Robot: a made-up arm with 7 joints. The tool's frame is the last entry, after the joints. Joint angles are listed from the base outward. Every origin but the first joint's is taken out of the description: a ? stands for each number. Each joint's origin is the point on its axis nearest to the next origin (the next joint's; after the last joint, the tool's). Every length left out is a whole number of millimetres.
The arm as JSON. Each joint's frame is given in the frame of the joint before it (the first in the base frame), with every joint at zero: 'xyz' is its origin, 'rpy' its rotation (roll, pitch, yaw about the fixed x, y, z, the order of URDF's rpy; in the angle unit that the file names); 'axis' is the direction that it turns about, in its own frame. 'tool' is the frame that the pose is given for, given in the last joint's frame.
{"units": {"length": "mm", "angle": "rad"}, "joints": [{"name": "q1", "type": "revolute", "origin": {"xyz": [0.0, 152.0, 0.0], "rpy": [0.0, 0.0, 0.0]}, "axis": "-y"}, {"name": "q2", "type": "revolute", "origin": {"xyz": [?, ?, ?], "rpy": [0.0, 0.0, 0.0]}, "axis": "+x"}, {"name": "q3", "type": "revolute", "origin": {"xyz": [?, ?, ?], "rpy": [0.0, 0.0, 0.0]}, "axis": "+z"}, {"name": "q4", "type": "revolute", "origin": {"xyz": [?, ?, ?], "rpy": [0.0, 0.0, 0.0]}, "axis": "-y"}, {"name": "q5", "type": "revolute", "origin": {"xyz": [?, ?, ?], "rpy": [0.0, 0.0, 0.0]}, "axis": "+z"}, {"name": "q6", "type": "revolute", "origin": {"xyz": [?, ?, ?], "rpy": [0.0, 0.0, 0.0]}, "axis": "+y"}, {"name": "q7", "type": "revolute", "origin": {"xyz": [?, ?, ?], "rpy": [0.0, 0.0, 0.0]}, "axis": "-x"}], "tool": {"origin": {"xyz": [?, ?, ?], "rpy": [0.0, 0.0, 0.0]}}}
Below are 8 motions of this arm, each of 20 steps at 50 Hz.
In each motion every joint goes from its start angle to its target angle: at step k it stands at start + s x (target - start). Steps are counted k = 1, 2, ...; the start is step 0. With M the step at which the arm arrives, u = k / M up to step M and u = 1 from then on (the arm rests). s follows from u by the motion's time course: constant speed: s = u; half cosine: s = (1 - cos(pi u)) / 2; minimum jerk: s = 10 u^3 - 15 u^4 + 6 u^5.
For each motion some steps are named. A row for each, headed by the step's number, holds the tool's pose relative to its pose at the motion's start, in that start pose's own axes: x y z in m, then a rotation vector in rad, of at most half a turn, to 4 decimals.
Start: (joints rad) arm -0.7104 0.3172 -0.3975 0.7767 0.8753 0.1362 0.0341
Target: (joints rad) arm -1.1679 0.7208 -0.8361 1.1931 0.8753 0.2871 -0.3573
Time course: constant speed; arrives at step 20
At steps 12, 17, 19, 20:
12: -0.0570 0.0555 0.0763 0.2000 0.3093 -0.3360
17: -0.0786 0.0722 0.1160 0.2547 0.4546 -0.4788
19: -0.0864 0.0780 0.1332 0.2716 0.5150 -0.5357
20: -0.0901 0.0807 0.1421 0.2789 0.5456 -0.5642

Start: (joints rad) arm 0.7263 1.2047 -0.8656 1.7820 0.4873 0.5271 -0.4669
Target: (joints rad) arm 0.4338 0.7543 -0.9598 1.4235 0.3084 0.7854 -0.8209
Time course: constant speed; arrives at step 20
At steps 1, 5, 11, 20:
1: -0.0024 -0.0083 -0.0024 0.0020 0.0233 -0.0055
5: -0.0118 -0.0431 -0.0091 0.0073 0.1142 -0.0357
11: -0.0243 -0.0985 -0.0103 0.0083 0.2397 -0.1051
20: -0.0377 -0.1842 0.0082 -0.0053 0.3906 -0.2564

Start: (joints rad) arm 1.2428 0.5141 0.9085 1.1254 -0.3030 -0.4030 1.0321
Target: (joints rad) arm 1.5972 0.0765 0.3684 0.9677 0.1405 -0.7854 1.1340
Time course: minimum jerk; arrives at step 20
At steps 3, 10, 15, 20:
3: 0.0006 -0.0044 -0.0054 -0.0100 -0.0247 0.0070
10: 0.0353 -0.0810 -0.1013 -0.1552 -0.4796 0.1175
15: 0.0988 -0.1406 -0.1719 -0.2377 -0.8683 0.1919
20: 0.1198 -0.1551 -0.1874 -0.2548 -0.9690 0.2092

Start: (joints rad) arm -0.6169 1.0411 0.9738 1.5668 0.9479 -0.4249 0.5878
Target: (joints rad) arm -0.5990 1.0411 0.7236 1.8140 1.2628 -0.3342 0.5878
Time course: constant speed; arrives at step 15
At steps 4, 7, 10, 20:
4: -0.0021 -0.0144 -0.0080 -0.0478 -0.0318 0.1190
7: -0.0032 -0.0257 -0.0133 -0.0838 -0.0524 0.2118
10: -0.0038 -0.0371 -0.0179 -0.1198 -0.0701 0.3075
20: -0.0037 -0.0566 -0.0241 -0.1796 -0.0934 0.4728

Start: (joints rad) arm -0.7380 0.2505 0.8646 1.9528 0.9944 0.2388 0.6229
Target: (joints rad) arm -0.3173 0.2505 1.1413 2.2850 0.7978 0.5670 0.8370
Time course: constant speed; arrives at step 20
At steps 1, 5, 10, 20:
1: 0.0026 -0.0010 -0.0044 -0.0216 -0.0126 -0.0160
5: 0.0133 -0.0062 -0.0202 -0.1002 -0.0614 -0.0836
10: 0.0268 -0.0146 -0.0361 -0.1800 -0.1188 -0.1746
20: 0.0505 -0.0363 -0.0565 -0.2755 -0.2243 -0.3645

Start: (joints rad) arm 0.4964 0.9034 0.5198 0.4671 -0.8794 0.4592 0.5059
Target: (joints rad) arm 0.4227 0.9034 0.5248 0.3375 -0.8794 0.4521 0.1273
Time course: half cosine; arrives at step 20
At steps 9, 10, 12, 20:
9: -0.0128 -0.0082 -0.0084 0.1206 0.0573 -0.0249
10: -0.0153 -0.0097 -0.0098 0.1430 0.0676 -0.0304
12: -0.0202 -0.0126 -0.0126 0.1873 0.0875 -0.0422
20: -0.0317 -0.0191 -0.0184 0.2864 0.1302 -0.0724

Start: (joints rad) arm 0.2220 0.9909 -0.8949 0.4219 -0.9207 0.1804 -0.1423
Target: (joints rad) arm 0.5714 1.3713 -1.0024 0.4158 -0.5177 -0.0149 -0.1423
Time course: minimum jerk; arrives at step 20
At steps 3, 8, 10, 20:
3: -0.0053 0.0013 -0.0005 0.0011 0.0084 0.0103
8: -0.0632 0.0125 -0.0011 0.0180 0.0992 0.1280
10: -0.0989 0.0167 0.0035 0.0341 0.1556 0.2059
20: -0.1899 0.0155 0.0338 0.0999 0.3080 0.4311

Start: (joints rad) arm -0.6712 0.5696 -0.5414 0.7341 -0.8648 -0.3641 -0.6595
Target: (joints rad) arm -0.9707 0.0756 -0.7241 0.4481 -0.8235 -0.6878 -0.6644
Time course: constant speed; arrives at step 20
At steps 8, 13, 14, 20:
8: 0.0760 -0.0727 0.0349 -0.1917 -0.1109 0.2785
13: 0.1295 -0.1064 0.0629 -0.3003 -0.1734 0.4568
14: 0.1407 -0.1119 0.0689 -0.3210 -0.1853 0.4929
20: 0.2096 -0.1363 0.1065 -0.4362 -0.2518 0.7114

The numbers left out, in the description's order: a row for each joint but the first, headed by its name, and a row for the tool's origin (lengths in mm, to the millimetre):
q2: 0.0 0.0 0.0
q3: 0.0 0.0 -292.0
q4: 0.0 0.0 0.0
q5: 0.0 0.0 -177.0
q6: 0.0 0.0 0.0
q7: 0.0 0.0 0.0
tool: 0.0 0.0 0.0

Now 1 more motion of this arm.
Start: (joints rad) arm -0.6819 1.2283 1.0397 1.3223 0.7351 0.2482 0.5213
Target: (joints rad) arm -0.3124 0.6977 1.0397 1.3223 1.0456 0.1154 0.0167
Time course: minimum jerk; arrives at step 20
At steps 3, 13, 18, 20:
3: -0.0038 -0.0007 0.0020 0.0200 -0.0112 0.0196
13: -0.1046 -0.0573 0.0292 0.5545 -0.2496 0.6263
18: -0.1301 -0.0869 0.0257 0.7032 -0.2866 0.8387
20: -0.1309 -0.0882 0.0255 0.7086 -0.2876 0.8470

